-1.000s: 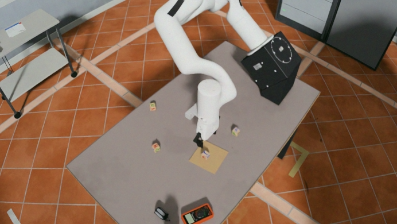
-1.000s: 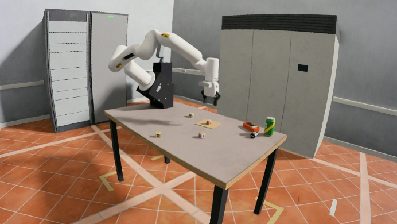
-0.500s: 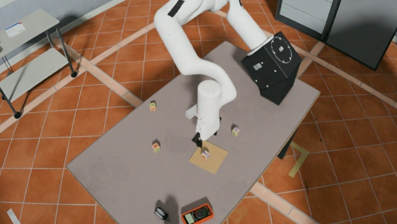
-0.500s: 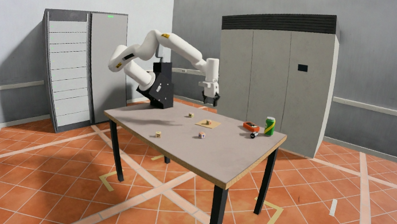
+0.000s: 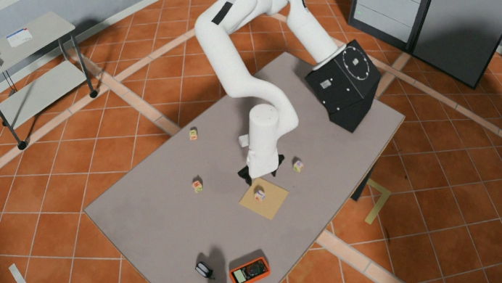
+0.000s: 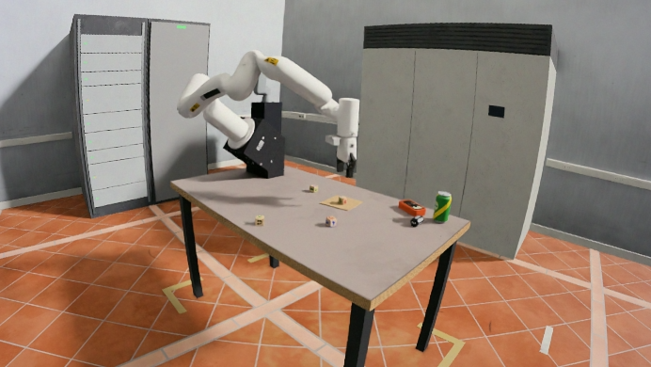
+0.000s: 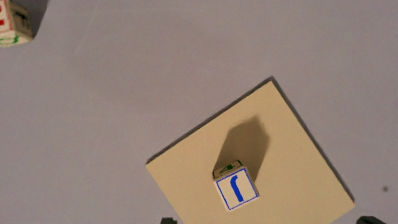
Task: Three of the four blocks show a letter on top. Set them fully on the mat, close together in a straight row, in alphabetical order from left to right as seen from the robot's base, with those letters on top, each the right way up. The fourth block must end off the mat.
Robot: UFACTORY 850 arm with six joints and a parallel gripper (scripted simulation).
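Right now the tan mat is 14 cm below my hand, 1 cm to the left of it and 1 cm behind it. Round my hand: green can (41 cm ahead, 14 cm to the left, 8 cm below); then orange multimeter (26 cm ahead, 16 cm to the left, 13 cm below); then small black device (35 cm ahead, 13 cm below, 4 cm to the left).
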